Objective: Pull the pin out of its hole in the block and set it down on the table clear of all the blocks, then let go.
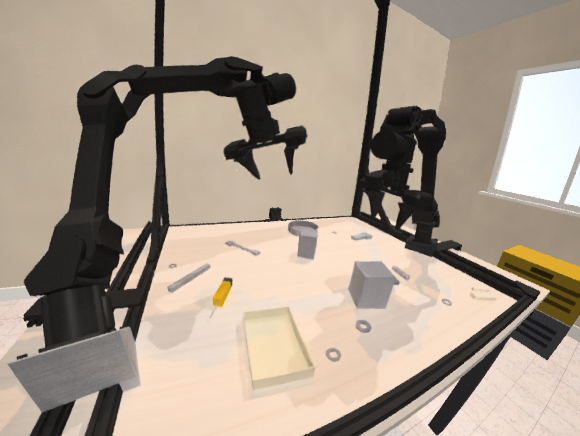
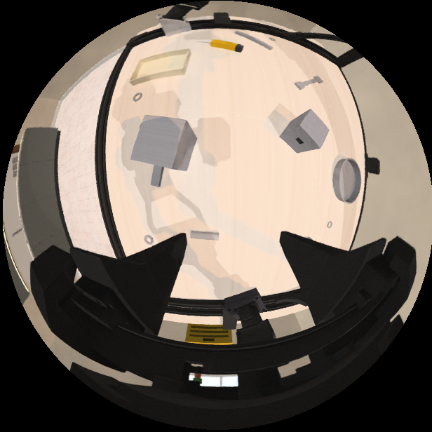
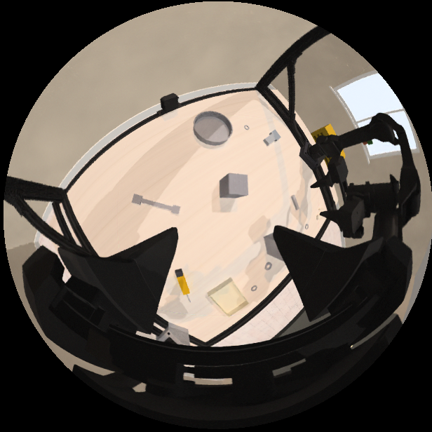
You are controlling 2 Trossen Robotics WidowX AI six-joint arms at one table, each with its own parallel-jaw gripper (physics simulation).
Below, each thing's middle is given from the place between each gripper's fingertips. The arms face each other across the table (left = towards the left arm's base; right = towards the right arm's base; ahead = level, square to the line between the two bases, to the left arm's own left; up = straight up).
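Yellow tray [image 1: 277, 354]: 13 cm to the right of my right hand, 24 cm ahead of it, 22 cm below it. Round dish [image 3: 210, 127]: 14 cm behind my right hand, 23 cm to the left of it, 22 cm below it.
Yellow tray: 360 mm to the right of my left hand, 60 mm ahead of it, 130 mm below it. Round dish: 10 mm to the left of my left hand, 330 mm behind it, 130 mm below it.
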